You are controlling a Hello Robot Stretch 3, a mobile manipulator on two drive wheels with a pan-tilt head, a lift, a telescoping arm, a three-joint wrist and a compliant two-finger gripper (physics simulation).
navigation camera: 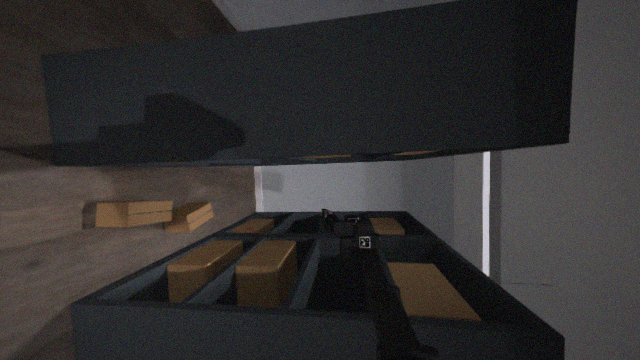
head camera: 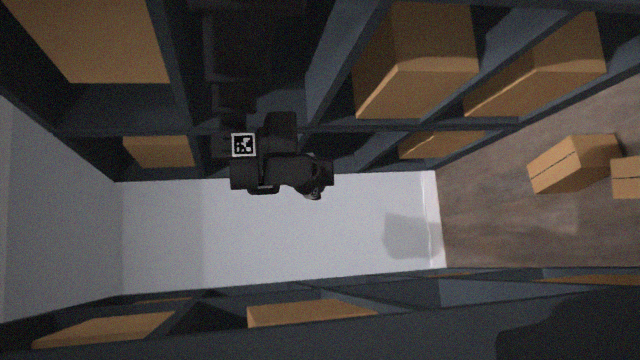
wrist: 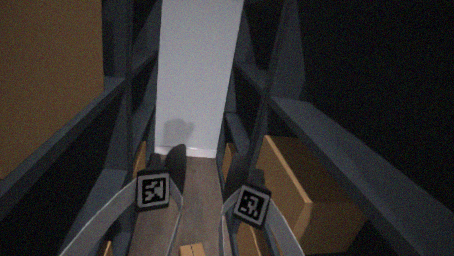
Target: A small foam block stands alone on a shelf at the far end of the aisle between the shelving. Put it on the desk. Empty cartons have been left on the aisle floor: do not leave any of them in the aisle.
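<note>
The gripper [head camera: 315, 178] [wrist: 207, 166] is visible.
</note>
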